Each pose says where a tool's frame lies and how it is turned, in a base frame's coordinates. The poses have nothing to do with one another.
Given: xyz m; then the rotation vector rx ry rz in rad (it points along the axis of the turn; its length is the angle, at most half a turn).
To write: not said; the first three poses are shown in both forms.
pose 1, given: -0.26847 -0.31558 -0.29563 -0.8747 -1.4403 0.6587
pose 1, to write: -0.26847 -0.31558 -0.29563 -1.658 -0.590 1.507
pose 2, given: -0.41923 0.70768 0.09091 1.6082 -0.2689 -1.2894
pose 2, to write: -0.41923 0.70768 0.09091 1.464 0.644 -1.042
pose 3, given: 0.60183 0.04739 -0.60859 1.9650 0.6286 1.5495
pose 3, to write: 0.60183 0.04739 -0.60859 1.832 -0.796 1.244
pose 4, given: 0.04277 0.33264 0.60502 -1.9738 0.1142 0.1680
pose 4, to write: 0.04277 0.33264 0.60502 -1.980 0.172 -0.003
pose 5, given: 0.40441 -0.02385 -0.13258 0.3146 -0.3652 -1.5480
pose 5, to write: 0.40441 -0.02385 -0.13258 0.433 -0.030 -1.582
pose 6, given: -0.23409 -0.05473 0.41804 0.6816 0.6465 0.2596
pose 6, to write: -0.23409 -0.05473 0.41804 0.836 0.486 0.500
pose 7, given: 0.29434 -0.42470 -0.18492 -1.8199 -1.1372 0.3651
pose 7, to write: 0.29434 -0.42470 -0.18492 -2.138 -0.211 1.001
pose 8, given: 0.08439 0.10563 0.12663 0.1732 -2.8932 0.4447
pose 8, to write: 0.08439 0.10563 0.12663 -2.846 -0.225 -3.056
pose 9, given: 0.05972 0.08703 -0.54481 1.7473 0.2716 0.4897
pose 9, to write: 0.05972 0.08703 -0.54481 1.746 -0.179 0.458
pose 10, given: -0.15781 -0.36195 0.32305 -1.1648 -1.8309 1.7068
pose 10, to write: -0.15781 -0.36195 0.32305 -1.770 0.259 2.221
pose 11, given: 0.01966 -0.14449 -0.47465 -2.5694 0.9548 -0.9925
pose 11, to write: 0.01966 -0.14449 -0.47465 -2.631 -0.546 -0.857
